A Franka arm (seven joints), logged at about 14 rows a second.
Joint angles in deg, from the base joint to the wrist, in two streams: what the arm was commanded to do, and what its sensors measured. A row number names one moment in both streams.
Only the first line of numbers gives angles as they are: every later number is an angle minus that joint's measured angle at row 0.
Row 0, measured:
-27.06 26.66 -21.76 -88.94 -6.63 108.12 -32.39
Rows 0 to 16, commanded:
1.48 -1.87 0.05 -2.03 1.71 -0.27 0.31
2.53 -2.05 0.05 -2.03 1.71 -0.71 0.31
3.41 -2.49 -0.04 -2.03 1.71 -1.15 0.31
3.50 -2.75 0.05 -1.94 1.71 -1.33 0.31
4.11 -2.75 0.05 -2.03 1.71 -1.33 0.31
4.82 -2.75 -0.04 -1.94 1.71 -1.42 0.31
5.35 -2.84 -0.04 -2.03 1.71 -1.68 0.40
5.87 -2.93 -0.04 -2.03 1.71 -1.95 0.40
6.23 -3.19 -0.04 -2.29 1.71 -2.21 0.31
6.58 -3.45 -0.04 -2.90 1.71 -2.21 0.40
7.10 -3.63 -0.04 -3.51 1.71 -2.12 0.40
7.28 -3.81 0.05 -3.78 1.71 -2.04 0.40
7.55 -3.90 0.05 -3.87 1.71 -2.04 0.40
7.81 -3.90 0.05 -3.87 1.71 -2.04 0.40
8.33 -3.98 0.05 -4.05 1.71 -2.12 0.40
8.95 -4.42 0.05 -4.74 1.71 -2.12 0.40
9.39 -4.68 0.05 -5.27 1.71 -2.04 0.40
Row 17, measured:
7.90 -2.88 -0.06 -3.04 0.00 -3.08 0.73
